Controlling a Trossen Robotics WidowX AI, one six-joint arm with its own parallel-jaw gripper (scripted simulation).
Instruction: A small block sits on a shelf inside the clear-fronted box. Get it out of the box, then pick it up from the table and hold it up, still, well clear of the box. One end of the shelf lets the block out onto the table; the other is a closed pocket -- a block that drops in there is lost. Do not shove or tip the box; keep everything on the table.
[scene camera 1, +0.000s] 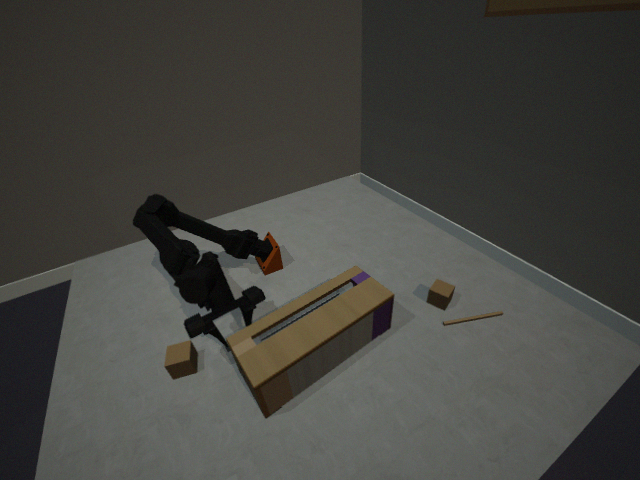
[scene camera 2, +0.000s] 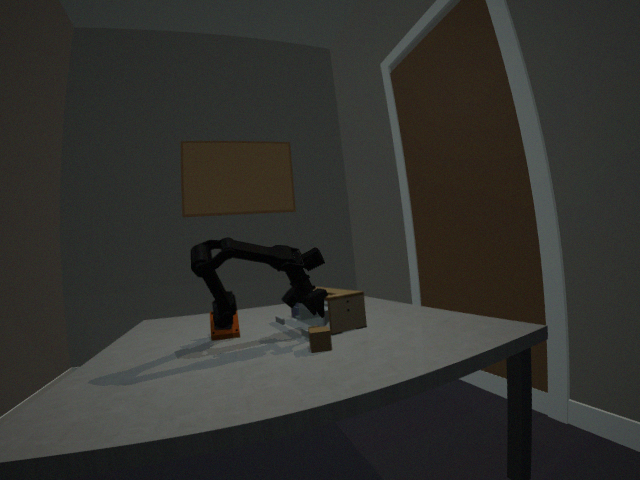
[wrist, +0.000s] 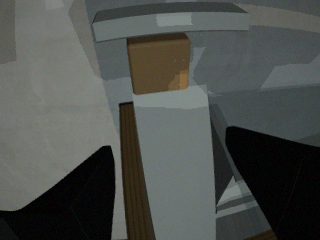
My gripper shows in scene camera 1 (238, 339), in scene camera 2 and in the wrist view. A long tan box shows in scene camera 1, in scene camera 2 and in the wrist view (177, 170). One and the same spot on my gripper: (wrist: 274, 169) is (scene camera 2: 309, 306). One and the same spot on the long tan box: (scene camera 2: 344, 310) is (scene camera 1: 241, 370).
